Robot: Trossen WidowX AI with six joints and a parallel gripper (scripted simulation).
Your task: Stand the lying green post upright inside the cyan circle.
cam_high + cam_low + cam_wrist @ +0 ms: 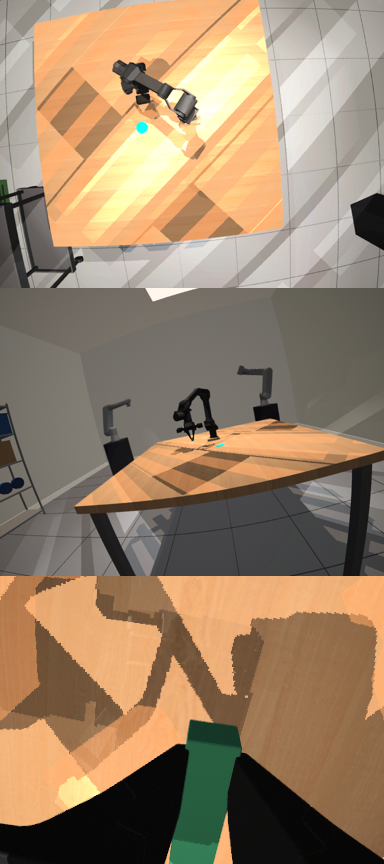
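The cyan circle lies 8 cm ahead of my gripper tip, 17 cm to the left of it and 7 cm below it. The rest, counted from my gripper tip: green post (2 cm behind).
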